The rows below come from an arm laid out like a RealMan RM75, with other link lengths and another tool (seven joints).
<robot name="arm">
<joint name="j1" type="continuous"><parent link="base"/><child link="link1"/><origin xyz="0 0 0.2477"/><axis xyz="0 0 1"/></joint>
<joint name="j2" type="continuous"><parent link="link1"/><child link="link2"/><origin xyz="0 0 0"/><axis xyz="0 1 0"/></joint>
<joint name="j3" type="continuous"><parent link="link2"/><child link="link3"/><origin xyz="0 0 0.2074"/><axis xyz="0 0 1"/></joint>
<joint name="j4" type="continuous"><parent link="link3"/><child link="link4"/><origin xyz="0 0 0"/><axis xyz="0 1 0"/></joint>
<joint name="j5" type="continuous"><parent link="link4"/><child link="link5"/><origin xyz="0 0 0.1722"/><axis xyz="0 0 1"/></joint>
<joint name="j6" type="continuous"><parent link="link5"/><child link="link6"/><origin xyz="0 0 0"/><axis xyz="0 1 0"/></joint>
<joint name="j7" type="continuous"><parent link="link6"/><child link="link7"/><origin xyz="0 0 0.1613"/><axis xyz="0 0 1"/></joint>
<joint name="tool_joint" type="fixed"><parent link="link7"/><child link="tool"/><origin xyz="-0.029 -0.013 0.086" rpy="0 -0.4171 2.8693"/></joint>
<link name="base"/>
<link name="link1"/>
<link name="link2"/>
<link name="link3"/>
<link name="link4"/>
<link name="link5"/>
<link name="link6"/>
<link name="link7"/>
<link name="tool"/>
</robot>
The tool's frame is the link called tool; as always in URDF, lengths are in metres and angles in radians. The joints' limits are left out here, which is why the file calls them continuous.
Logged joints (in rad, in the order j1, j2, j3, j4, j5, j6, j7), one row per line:
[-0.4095 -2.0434 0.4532 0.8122 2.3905 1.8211 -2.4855]
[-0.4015 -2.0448 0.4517 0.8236 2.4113 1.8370 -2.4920]
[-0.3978 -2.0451 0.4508 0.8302 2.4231 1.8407 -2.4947]
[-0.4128 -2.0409 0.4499 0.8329 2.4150 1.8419 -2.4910]
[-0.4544 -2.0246 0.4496 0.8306 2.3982 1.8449 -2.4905]
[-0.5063 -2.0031 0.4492 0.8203 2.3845 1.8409 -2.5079]
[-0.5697 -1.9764 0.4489 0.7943 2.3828 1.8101 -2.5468]
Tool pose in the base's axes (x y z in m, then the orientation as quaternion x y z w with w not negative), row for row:
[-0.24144 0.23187 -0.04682 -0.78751 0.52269 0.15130 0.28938]
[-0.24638 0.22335 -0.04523 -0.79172 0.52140 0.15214 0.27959]
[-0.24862 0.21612 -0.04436 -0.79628 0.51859 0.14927 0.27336]
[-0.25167 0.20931 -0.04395 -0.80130 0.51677 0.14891 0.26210]
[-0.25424 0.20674 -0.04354 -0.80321 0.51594 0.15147 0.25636]
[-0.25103 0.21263 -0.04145 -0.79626 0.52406 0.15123 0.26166]
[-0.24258 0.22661 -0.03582 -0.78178 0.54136 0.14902 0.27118]
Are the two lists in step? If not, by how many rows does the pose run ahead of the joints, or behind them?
The pose runs 2 rows behind the joints: the pose in row i belongs to the joints in row i - 2.
